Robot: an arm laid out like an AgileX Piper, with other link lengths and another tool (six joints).
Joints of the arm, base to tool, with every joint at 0 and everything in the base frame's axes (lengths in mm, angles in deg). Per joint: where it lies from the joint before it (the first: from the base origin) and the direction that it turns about. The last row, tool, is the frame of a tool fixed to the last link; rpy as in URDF.
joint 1: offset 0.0 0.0 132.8 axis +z
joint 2: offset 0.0 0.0 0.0 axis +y
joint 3: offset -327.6 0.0 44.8 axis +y
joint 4: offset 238.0 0.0 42.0 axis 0.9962 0 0.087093
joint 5: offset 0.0 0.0 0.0 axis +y
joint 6: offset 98.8 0.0 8.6 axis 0.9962 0 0.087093
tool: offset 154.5 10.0 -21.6 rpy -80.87 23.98 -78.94
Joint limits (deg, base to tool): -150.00..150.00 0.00..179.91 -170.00..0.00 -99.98..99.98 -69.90..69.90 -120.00..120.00
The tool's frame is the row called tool.
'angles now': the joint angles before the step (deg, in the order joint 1, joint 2, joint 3, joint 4, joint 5, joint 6). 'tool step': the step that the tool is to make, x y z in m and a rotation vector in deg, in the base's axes. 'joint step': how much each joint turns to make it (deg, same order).
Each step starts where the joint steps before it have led.
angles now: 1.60, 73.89, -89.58, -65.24, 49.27, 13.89
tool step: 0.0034, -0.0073, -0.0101, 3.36, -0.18, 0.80
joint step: -4.33, 0.12, -0.02, 6.30, -3.31, -1.99
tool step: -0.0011, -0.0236, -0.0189, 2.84, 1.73, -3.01
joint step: -5.47, 1.57, 0.05, 4.41, -0.97, -1.53
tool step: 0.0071, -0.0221, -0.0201, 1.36, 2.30, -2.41
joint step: -4.10, 2.81, -0.02, 1.97, -1.24, -0.80
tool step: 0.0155, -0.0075, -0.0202, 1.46, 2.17, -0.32
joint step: -1.14, 3.05, -0.40, 1.31, -0.56, -0.26
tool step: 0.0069, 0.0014, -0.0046, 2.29, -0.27, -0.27
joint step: 0.00, 1.41, -1.90, 2.23, 1.10, -0.09
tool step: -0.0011, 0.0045, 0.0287, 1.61, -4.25, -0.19
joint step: 0.11, 0.17, -5.91, 3.10, 2.09, -1.07
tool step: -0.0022, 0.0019, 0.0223, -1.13, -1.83, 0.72
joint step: -0.01, -0.10, -3.54, 1.34, 0.47, -2.47
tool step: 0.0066, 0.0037, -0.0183, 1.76, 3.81, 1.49
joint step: -0.34, 1.33, -0.75, 4.55, 1.70, -4.58
